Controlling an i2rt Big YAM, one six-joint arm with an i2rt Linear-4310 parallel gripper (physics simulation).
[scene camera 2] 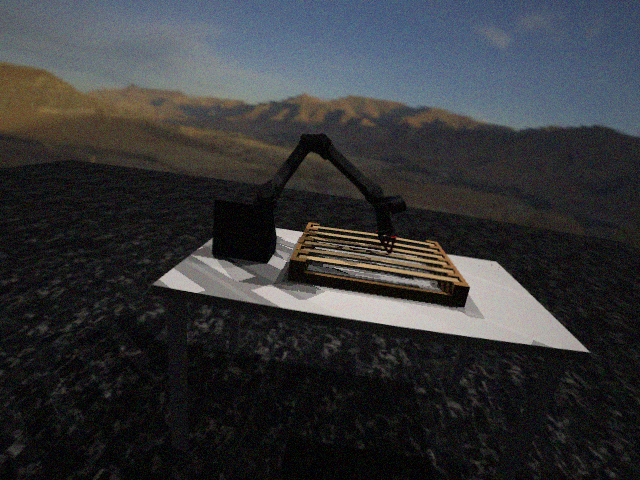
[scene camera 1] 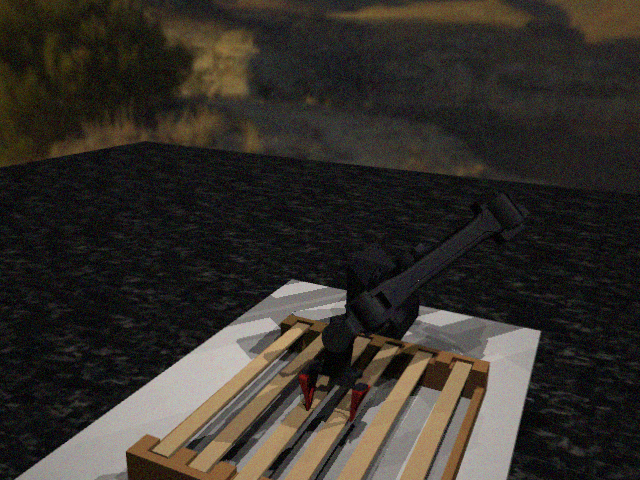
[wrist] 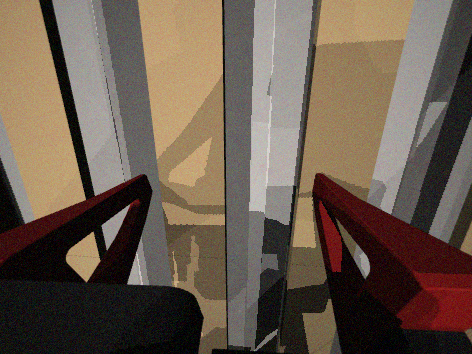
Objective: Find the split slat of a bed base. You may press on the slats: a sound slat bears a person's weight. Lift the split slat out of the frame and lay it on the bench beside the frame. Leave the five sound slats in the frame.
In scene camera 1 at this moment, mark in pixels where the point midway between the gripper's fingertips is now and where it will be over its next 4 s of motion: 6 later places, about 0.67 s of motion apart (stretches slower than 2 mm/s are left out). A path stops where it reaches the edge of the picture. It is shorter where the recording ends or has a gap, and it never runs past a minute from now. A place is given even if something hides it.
The gripper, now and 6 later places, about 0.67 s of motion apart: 329, 415; 334, 417; 340, 403; 276, 389; 265, 386; 273, 380; 263, 390
